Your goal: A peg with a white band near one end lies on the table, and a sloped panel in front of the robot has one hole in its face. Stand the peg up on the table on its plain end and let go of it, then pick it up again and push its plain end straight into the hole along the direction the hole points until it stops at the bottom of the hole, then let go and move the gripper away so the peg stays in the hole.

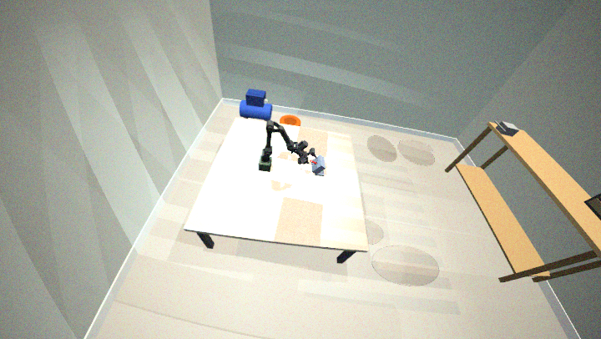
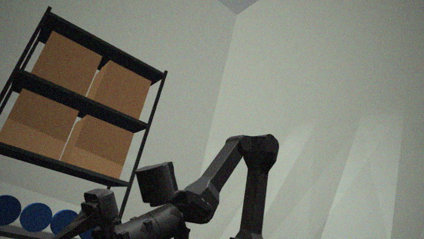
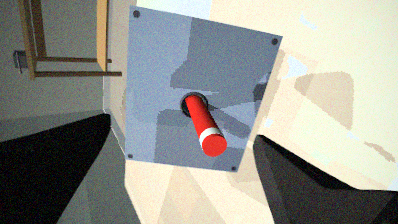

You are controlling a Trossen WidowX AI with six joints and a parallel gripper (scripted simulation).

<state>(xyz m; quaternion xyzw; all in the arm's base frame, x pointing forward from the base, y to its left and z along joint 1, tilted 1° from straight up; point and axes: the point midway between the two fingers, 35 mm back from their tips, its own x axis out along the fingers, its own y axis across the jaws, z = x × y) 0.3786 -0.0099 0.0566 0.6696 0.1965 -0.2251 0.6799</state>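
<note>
Right now the red peg is 2 cm below my gripper tip. From my gripper tip the other things lie so: grey sloped panel 5 cm below, 5 cm ahead.
</note>
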